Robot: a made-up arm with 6 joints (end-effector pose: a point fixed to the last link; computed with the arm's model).
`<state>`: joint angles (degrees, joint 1 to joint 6).
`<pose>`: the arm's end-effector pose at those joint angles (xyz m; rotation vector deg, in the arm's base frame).
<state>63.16 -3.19 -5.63 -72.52 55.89 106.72</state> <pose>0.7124 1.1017 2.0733 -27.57 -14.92 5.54</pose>
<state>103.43 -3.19 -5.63 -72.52 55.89 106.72</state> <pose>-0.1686 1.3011 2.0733 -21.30 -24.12 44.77</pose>
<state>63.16 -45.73 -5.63 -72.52 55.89 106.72</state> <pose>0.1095 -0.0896 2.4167 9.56 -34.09 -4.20</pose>
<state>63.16 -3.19 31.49 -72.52 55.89 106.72</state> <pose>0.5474 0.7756 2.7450 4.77 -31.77 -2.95</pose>
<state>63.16 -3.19 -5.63 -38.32 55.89 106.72</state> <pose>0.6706 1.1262 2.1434 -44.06 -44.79 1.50</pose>
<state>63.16 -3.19 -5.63 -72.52 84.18 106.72</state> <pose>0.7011 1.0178 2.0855 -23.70 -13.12 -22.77</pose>
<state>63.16 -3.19 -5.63 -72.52 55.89 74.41</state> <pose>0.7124 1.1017 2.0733 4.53 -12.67 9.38</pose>
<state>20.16 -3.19 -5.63 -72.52 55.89 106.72</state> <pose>1.2724 0.3199 2.0733 -31.66 -3.84 -36.37</pose>
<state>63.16 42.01 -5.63 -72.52 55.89 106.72</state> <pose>1.0589 1.7866 0.8308 -65.77 7.85 15.73</pose>
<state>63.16 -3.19 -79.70 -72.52 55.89 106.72</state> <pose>0.4153 0.5146 0.7845 -89.37 23.78 22.14</pose>
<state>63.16 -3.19 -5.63 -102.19 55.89 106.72</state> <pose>0.7140 1.0974 1.9992 -12.55 10.62 8.63</pose>
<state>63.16 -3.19 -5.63 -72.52 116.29 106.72</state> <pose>0.6434 0.9401 2.0844 -17.99 -10.34 -54.64</pose>
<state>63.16 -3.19 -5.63 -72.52 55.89 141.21</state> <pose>0.7124 1.1017 2.0733 -61.83 -16.54 0.90</pose>
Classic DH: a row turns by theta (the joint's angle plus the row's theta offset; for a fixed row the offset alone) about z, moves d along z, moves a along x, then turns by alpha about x. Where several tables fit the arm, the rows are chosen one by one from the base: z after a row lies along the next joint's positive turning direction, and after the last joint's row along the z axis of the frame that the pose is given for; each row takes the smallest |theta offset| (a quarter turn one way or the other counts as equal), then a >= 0, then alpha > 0; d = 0 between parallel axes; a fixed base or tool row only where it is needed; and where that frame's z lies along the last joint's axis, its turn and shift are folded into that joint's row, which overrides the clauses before.
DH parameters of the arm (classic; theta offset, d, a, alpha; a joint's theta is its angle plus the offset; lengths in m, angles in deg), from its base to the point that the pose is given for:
joint 1: 0 0.53 0.196 -90
joint 2: -90 0 1.337 180
joint 3: 0 0 0.215 -90
joint 4: 0 -1.075 0 90
joint 5: 0 0 0 -90
joint 6: 90 -0.175 0 90
tool (fixed): -90 0 0 0

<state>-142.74 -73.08 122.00 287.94 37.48 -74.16</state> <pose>1.6823 1.4070 0.3640 -32.51 5.60 78.35</pose>
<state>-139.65 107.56 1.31 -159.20 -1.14 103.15</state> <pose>-1.0131 -0.8624 -1.1345 -123.87 4.59 102.92</pose>
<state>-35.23 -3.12 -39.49 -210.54 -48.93 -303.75</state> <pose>1.0038 -0.7910 1.4240 128.17 -74.24 -11.82</pose>
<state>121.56 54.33 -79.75 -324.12 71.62 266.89</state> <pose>-0.4739 0.5856 0.2546 -25.59 121.17 54.22</pose>
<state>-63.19 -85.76 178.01 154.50 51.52 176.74</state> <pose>-0.4773 1.0753 -0.5580 109.17 111.62 -37.98</pose>
